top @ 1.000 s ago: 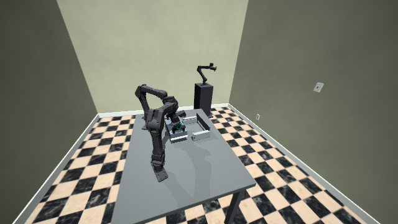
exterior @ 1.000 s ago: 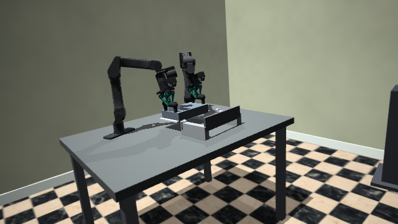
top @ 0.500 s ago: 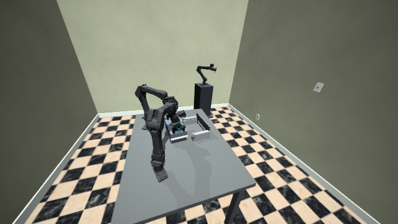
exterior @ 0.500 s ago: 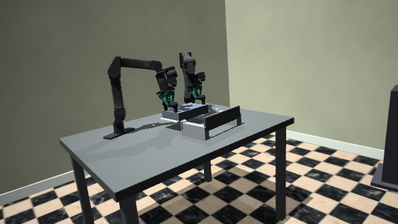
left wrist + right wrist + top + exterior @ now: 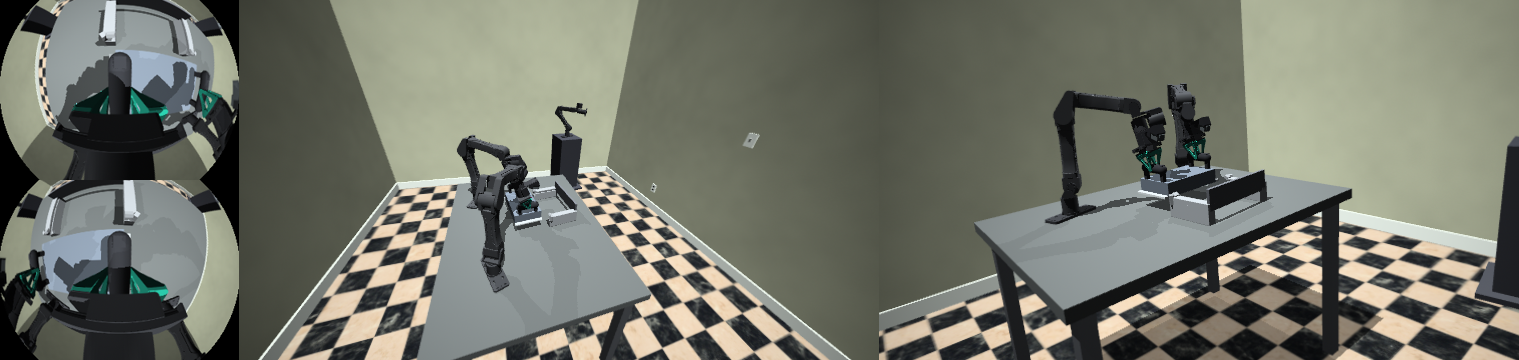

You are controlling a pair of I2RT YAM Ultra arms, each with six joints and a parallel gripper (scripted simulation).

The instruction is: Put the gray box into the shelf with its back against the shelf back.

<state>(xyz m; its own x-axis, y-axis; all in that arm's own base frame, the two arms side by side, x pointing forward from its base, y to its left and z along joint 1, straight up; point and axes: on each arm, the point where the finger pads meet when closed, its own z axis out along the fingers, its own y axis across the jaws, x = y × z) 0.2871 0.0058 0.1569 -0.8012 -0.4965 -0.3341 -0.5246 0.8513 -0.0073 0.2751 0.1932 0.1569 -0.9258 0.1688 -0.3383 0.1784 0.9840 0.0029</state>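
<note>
My left gripper is now 120 mm to the left of the gray box and 50 mm above it. Round my left hand: dark back plate (300 mm ahead, 130 mm to the right, 70 mm below).
The gray box lies 12 cm to the left of my right hand and 5 cm below it. Also, from my right hand: dark back plate (30 cm ahead, 12 cm to the left, 7 cm below).
</note>
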